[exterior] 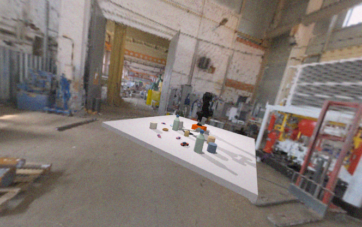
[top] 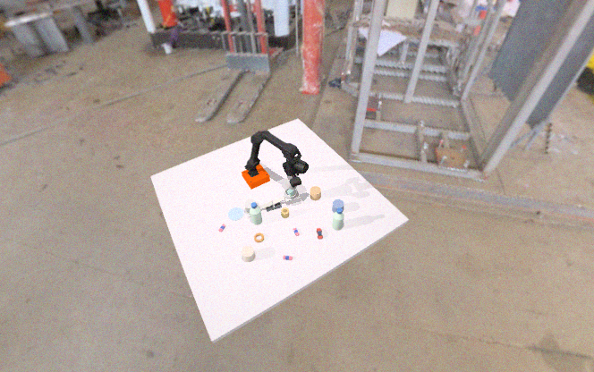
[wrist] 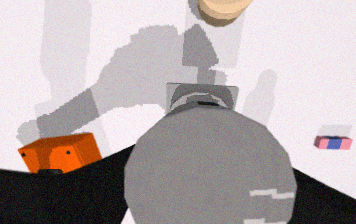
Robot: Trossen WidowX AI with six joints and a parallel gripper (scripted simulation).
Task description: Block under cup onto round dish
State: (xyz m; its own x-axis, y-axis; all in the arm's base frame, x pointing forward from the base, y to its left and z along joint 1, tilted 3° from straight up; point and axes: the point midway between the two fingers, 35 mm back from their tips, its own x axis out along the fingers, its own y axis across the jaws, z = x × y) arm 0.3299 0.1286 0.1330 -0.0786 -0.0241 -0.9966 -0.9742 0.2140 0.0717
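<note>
Now: the cup 2 cm to the left of my gripper tip and 1 cm above it. Round my gripper tip: yellow spool (8 cm ahead, 10 cm to the right, 15 cm below); balance (3 cm behind, 13 cm to the right, 13 cm below); pale green block (1 cm to the right, 8 cm below).
</note>
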